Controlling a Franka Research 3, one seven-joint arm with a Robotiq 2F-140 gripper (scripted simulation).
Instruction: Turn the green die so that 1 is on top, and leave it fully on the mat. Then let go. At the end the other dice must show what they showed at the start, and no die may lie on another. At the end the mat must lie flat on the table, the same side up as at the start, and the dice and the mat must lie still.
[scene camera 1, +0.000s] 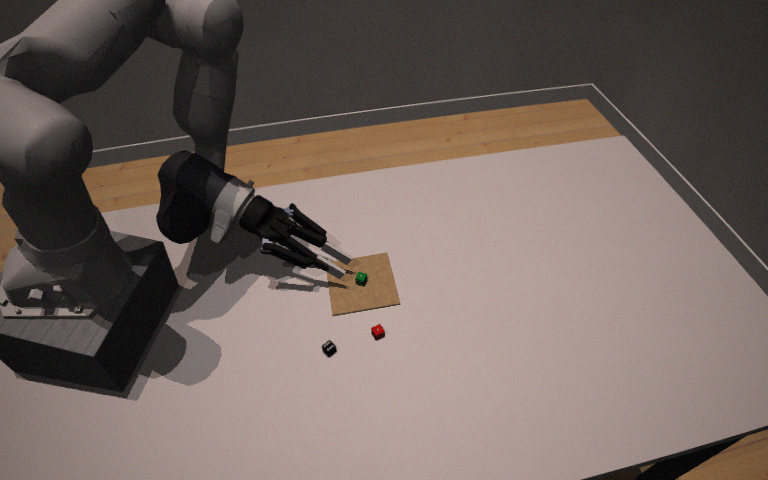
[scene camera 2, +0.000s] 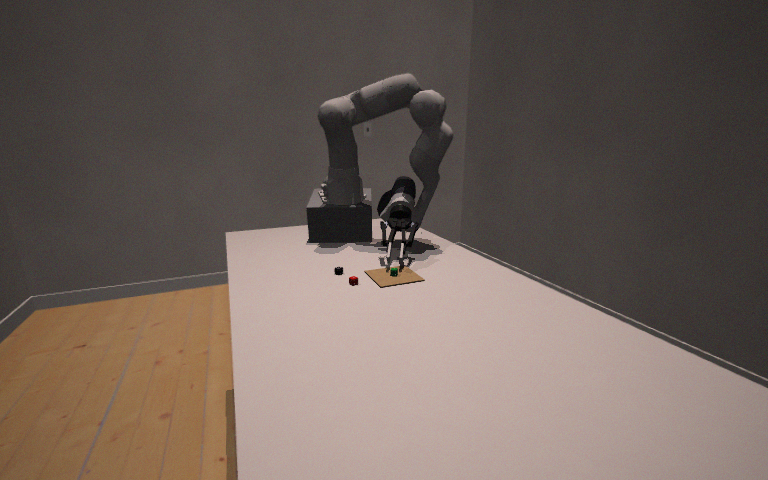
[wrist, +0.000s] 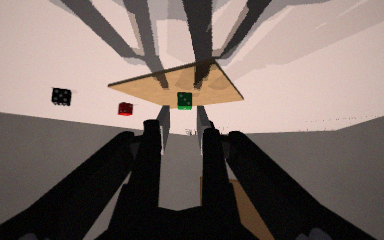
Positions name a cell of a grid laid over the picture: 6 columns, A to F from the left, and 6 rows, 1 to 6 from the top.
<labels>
my gripper: scene camera 1 C4; scene camera 2 D4; wrist C3
tan mat: scene camera 1 C4; scene camera 2 C4; wrist D3
</labels>
